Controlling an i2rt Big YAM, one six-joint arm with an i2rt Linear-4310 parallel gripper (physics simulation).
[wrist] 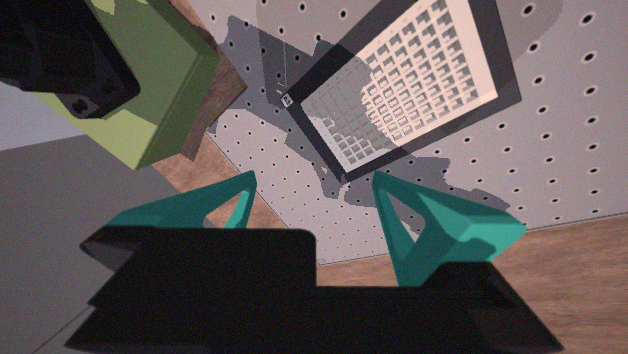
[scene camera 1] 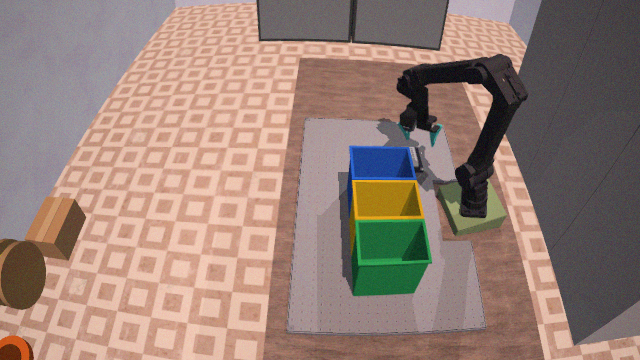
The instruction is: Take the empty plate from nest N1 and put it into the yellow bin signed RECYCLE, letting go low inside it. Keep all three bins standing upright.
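Frame: origin at the arm's base, x ahead, y left, z up, level; centimetres.
Where they show: gripper, fingertip midpoint: (wrist: 314, 177) (scene camera 1: 420, 142); arm's base, origin of the base link: (wrist: 76, 48) (scene camera 1: 473, 202).
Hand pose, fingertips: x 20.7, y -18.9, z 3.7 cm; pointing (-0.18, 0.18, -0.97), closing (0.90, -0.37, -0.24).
Observation:
Each offset is from my fingertips to the centre of the thing. Level surfaces: height alone.
The plate {dy +3.0, dx +6.5, dz -5.4 cm} (scene camera 1: 413, 154) (wrist: 425, 75), pale with a grid of wells, lies in a dark nest frame (scene camera 1: 420, 163) (wrist: 509, 80) beside the blue bin. No N1 label is readable. In the wrist view part of the plate is in shadow and its far end is cut off by the top edge. My gripper (scene camera 1: 420, 141) (wrist: 314, 177) is open and empty, with its teal fingers apart above the board, beyond the nest in the scene view. The yellow bin {dy +36.7, dx +8.3, dz +1.6 cm} (scene camera 1: 387, 200) stands upright between the other two bins. Its RECYCLE sign does not show.
The blue bin {dy +23.8, dx +11.6, dz +1.6 cm} (scene camera 1: 382, 162) and green bin {dy +49.5, dx +5.0, dz +1.6 cm} (scene camera 1: 385, 280) stand upright, in a row with the yellow one on the perforated board {dz -7.3 cm} (scene camera 1: 315, 300) (wrist: 560, 170). My arm's base stands on a green block (scene camera 1: 481, 225) (wrist: 190, 75). A grey panel (scene camera 1: 575, 150) rises at the right.

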